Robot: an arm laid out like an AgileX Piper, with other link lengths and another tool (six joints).
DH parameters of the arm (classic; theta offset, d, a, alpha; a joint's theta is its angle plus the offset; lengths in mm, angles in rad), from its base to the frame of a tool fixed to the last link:
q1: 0 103.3 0 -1.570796
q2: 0.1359 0 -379.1 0
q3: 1.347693 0 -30.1 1.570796
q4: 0 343.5 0 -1.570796
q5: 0 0 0 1.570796
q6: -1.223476 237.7 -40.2 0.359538
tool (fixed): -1.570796 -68.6 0 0
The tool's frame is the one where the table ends.
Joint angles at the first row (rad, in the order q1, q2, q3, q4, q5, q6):
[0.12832 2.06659 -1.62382 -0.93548 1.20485 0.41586]
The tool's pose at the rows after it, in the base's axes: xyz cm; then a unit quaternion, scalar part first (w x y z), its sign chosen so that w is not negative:
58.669 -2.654 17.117 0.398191 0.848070 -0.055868 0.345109
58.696 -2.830 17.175 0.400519 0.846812 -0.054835 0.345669
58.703 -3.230 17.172 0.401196 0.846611 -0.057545 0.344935
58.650 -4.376 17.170 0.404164 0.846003 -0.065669 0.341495
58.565 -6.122 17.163 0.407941 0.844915 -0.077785 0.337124
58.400 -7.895 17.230 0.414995 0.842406 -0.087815 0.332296
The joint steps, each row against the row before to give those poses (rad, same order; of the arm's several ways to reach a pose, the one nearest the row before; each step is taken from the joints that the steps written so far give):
[0.00000 0.00000 -0.00001 -0.00875 0.00001 0.00154]
[-0.00170 0.00000 0.00002 -0.00617 -0.00002 0.00002]
[-0.00705 0.00001 0.00000 0.00001 -0.00182 0.00000]
[-0.01972 0.00000 -0.00001 0.00000 -0.00141 -0.00001]
[-0.03038 -0.00001 0.00001 0.00000 -0.00476 0.00001]
[-0.02884 -0.00001 0.00000 -0.00705 -0.00046 -0.00001]

